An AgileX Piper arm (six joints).
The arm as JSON. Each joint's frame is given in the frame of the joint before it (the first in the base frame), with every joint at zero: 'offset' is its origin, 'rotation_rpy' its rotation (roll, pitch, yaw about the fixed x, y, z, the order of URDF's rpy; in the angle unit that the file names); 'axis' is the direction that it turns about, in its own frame. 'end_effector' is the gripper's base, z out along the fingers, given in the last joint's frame.
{
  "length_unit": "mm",
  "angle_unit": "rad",
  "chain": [
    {
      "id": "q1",
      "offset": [
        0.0,
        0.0,
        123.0
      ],
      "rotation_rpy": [
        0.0,
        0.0,
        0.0
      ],
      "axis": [
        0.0,
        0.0,
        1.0
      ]
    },
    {
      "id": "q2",
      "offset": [
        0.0,
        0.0,
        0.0
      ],
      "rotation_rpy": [
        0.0,
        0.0,
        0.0
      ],
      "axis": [
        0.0,
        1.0,
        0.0
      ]
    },
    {
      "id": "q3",
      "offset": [
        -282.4,
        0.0,
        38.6
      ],
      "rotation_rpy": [
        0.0,
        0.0,
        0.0
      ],
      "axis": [
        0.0,
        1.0,
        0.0
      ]
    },
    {
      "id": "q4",
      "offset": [
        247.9,
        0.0,
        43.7
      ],
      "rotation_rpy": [
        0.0,
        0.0,
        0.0
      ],
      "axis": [
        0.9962,
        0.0,
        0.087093
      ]
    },
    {
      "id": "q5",
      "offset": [
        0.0,
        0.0,
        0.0
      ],
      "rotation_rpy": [
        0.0,
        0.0,
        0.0
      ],
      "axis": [
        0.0,
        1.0,
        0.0
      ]
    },
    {
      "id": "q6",
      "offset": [
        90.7,
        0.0,
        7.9
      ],
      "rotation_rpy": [
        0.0,
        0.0,
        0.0
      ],
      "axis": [
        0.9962,
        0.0,
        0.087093
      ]
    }
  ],
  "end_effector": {
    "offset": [
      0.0,
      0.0,
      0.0
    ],
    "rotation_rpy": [
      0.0,
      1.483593,
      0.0
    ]
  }
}
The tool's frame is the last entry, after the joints.
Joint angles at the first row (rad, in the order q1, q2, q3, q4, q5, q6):
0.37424 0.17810 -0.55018 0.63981 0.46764 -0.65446
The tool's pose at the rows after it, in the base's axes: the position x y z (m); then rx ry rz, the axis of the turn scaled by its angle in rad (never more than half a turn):
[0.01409 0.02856 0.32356 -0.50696 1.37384 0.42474]
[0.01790 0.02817 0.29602 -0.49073 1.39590 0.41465]
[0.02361 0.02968 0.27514 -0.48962 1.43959 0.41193]
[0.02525 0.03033 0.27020 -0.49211 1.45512 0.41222]
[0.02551 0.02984 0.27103 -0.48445 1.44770 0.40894]
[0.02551 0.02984 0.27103 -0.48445 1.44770 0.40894]
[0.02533 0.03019 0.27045 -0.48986 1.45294 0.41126]
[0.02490 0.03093 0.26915 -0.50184 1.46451 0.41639]
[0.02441 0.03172 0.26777 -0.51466 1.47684 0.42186]
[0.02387 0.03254 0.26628 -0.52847 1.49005 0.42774]
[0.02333 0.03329 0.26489 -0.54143 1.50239 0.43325]
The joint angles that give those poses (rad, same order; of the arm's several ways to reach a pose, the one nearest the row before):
0.37430 0.07021 -0.44463 0.63075 0.41025 -0.65432
0.37429 0.01230 -0.34135 0.62868 0.37598 -0.65438
0.37430 -0.00653 -0.26935 0.62864 0.36233 -0.65433
0.37421 -0.00653 -0.25373 0.62890 0.36236 -0.65458
0.37425 -0.00657 -0.25374 0.62872 0.35144 -0.65440
0.37425 -0.00657 -0.25374 0.62872 0.35144 -0.65440
0.37419 -0.00650 -0.25375 0.62897 0.35916 -0.65464
0.37434 -0.00653 -0.25373 0.62860 0.37618 -0.65430
0.37417 -0.00654 -0.25375 0.62893 0.39455 -0.65459
0.37425 -0.00652 -0.25373 0.62882 0.41407 -0.65450
0.37426 -0.00652 -0.25374 0.62877 0.43244 -0.65446

